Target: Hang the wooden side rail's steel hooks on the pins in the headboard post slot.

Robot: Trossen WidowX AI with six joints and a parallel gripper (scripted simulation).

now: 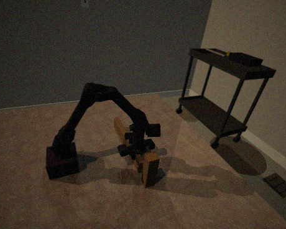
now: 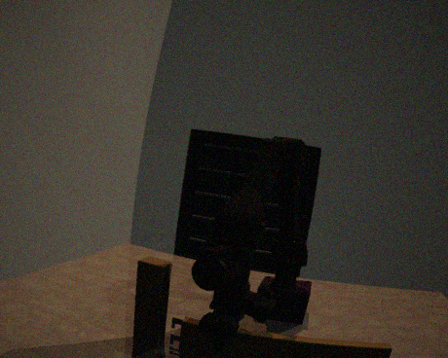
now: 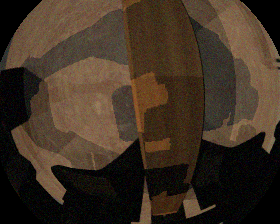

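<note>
The headboard post is 140 mm to the right of my gripper tip, 60 mm above it and 10 mm ahead of it.
</note>
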